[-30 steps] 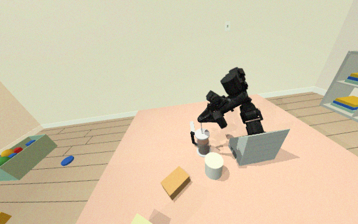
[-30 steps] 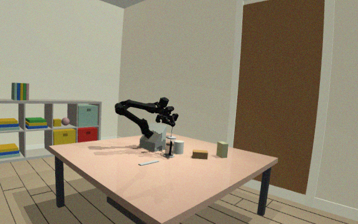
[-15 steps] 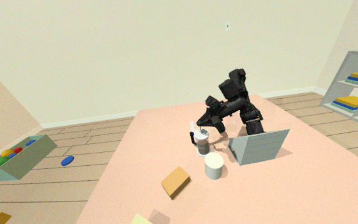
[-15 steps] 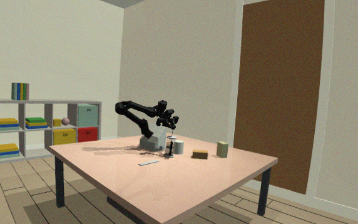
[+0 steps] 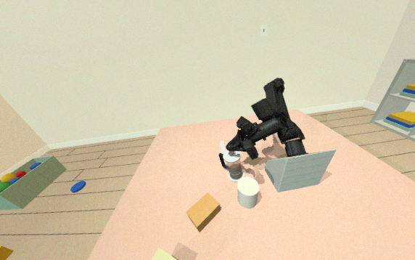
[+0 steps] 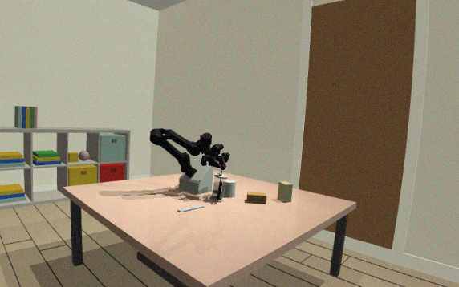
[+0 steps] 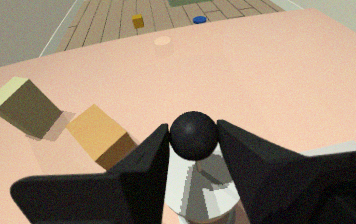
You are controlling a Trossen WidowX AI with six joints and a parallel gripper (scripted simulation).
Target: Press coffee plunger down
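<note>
My gripper tip is 100 mm above the coffee press, 20 mm to the left of it and 10 mm past it. Also, from my gripper tip: orange block 170 mm to the left, 170 mm below, 110 mm ahead.
</note>
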